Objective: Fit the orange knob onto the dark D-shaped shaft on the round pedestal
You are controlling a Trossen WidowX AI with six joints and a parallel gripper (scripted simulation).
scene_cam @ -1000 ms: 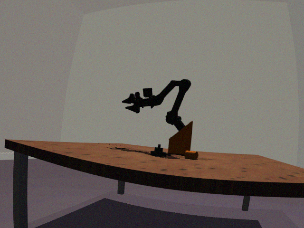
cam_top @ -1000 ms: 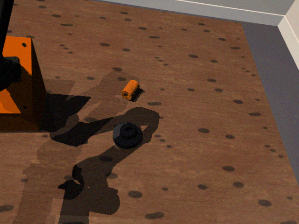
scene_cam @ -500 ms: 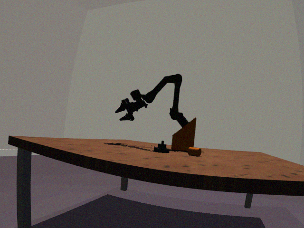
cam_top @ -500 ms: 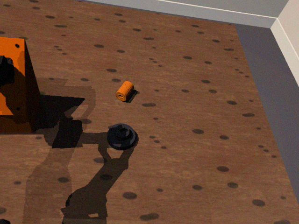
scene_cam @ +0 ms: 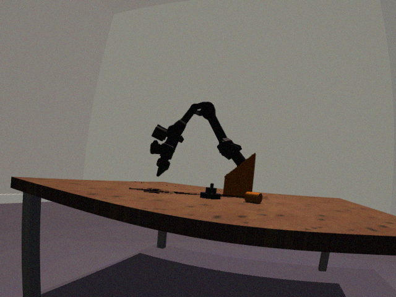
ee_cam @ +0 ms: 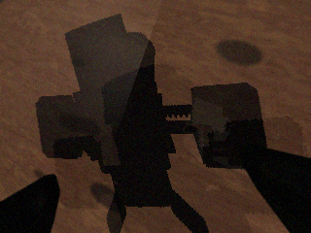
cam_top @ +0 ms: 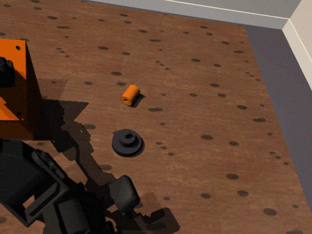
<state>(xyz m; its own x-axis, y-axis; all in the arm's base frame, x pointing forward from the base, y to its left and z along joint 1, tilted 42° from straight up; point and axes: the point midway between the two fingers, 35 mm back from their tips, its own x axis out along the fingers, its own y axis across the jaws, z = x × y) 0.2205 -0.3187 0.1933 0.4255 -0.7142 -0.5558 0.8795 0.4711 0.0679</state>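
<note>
The knob lies 10 cm ahead of my gripper tip, 42 cm to the left of it and 6 cm below it. The rest, counted from my gripper tip: dark pedestal 6 cm ahead, 25 cm to the left, 5 cm below.
</note>
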